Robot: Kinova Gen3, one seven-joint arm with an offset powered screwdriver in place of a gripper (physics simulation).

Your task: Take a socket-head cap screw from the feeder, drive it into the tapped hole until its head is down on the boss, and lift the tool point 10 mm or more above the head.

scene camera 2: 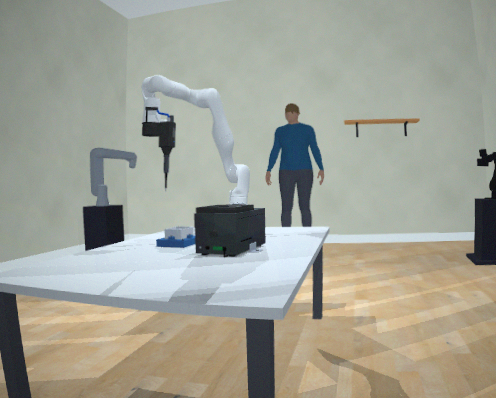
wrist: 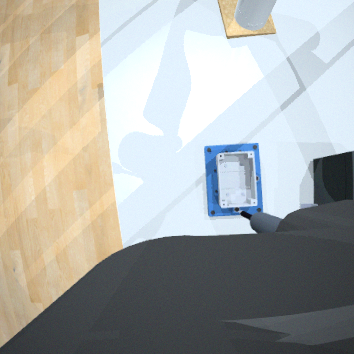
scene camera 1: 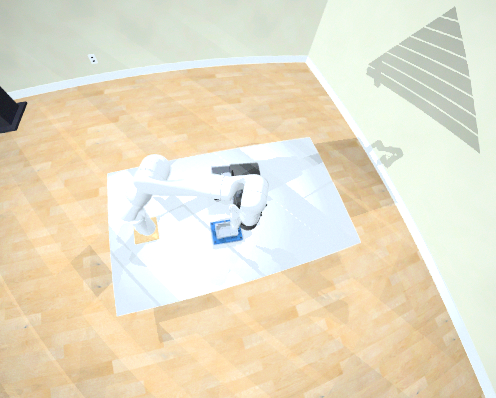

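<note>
The screwdriver, my gripper [scene camera 2: 166,189] [wrist: 241,212], points down and hangs well above the table. In the wrist view its dark tip overlaps the lower edge of a blue plate [scene camera 1: 225,241] [scene camera 2: 175,243] [wrist: 210,192], close to a dark hole by the casing's short wall. I cannot tell if a screw is on the tip. A light grey open casing [scene camera 1: 227,230] [scene camera 2: 179,232] [wrist: 235,172] sits on the plate. The black feeder [scene camera 1: 245,169] [scene camera 2: 225,230] [wrist: 334,180] stands beside the plate. Which hole is the tapped one is not clear.
The arm [scene camera 1: 180,188] [scene camera 2: 220,125] rises from a tan base plate [scene camera 1: 146,240] [wrist: 250,33] on the white table [scene camera 1: 165,280] [scene camera 2: 125,272] [wrist: 150,215]. A person [scene camera 2: 295,150] stands behind the table. A grey arm on a black pedestal [scene camera 2: 103,225] is at the left.
</note>
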